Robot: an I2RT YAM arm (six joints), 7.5 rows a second.
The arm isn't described. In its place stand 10 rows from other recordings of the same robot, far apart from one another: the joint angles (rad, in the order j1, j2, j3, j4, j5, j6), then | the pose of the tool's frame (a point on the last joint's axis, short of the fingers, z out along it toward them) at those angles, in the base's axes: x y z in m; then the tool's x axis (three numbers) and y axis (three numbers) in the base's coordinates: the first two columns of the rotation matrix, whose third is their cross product.
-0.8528 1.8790 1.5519 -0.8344 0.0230 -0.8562 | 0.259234 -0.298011 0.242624 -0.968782 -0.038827 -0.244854 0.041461 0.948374 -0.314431
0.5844 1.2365 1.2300 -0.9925 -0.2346 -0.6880 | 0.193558 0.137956 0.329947 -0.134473 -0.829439 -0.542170 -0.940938 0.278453 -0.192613
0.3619 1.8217 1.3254 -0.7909 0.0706 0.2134 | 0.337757 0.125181 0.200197 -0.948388 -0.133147 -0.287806 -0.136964 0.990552 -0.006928
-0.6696 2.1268 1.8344 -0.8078 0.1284 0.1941 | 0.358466 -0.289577 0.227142 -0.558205 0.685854 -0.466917 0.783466 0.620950 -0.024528
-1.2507 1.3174 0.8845 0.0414 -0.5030 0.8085 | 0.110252 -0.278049 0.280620 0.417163 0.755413 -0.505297 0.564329 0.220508 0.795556
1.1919 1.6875 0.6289 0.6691 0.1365 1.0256 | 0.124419 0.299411 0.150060 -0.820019 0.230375 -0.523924 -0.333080 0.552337 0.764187
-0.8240 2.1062 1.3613 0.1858 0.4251 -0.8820 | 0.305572 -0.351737 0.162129 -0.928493 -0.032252 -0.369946 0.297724 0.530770 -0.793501
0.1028 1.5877 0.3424 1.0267 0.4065 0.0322 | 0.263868 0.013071 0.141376 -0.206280 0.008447 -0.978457 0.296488 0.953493 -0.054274
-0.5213 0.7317 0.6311 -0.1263 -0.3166 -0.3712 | 0.160246 -0.079246 0.300723 -0.258036 -0.249318 -0.933412 0.125117 0.949371 -0.288169
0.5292 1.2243 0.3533 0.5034 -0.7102 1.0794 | 0.185339 0.135283 0.176743 -0.946930 0.220644 -0.233750 -0.154930 0.323863 0.933333
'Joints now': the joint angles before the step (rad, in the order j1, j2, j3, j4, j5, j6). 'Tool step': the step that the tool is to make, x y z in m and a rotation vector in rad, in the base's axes. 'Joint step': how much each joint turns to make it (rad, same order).
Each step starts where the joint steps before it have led.
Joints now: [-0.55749, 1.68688, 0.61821, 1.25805, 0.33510, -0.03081]
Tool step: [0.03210, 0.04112, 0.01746, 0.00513, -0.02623, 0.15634]
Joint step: [0.15555, -0.02709, 0.05786, -0.06983, 0.00247, 0.01745]
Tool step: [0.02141, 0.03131, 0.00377, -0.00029, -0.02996, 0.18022]
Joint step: [0.10108, 0.02302, 0.03429, 0.00869, -0.07520, 0.02788]
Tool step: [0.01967, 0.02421, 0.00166, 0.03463, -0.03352, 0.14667]
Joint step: [0.07580, 0.03897, 0.04884, -0.00005, -0.05947, 0.05871]
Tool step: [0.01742, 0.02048, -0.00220, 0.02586, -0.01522, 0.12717]
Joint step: [0.05922, 0.04888, 0.04740, 0.00379, -0.05948, 0.04403]
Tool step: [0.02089, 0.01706, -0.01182, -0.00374, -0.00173, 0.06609]
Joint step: [0.05118, 0.09239, 0.05946, 0.03515, -0.01531, 0.00015]
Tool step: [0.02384, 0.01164, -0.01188, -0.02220, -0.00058, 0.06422]
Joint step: [0.03184, 0.10277, 0.08500, 0.02204, -0.03671, -0.01375]
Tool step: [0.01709, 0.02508, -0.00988, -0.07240, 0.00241, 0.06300]
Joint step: [0.06068, 0.07520, 0.06223, 0.02005, -0.01996, -0.06988]
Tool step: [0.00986, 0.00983, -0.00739, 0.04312, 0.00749, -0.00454]
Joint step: [0.02650, 0.04397, 0.04002, -0.00708, 0.04054, 0.03440]
